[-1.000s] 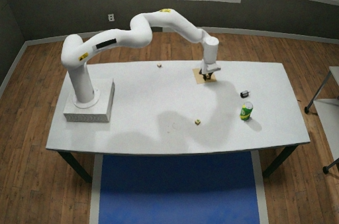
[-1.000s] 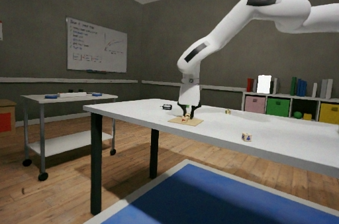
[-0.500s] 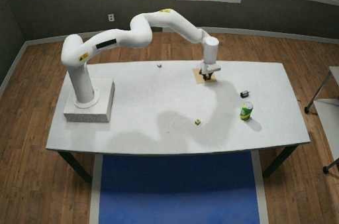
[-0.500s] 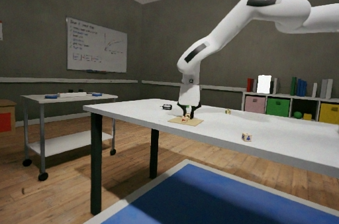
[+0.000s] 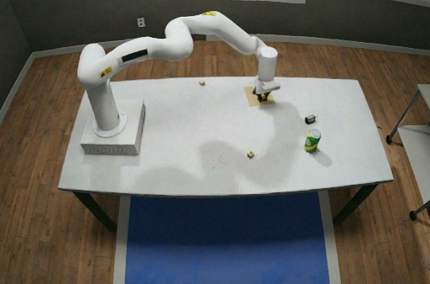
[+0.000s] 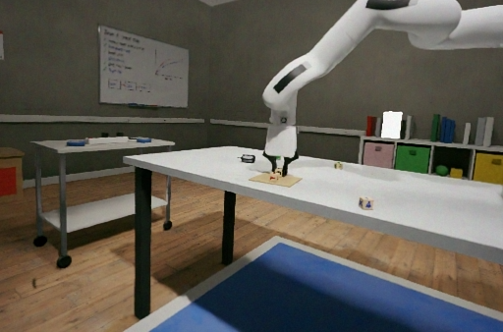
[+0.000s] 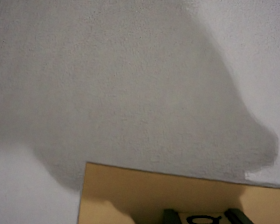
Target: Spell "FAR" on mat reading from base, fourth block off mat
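Now: the tan mat 2 cm behind my hand, 4 cm to the left of it and 2 cm below it. The rest, counted from my hand: green soda can 26 cm ahead, 27 cm to the right, 4 cm above; then small black object 27 cm ahead, 10 cm to the right, 1 cm below.
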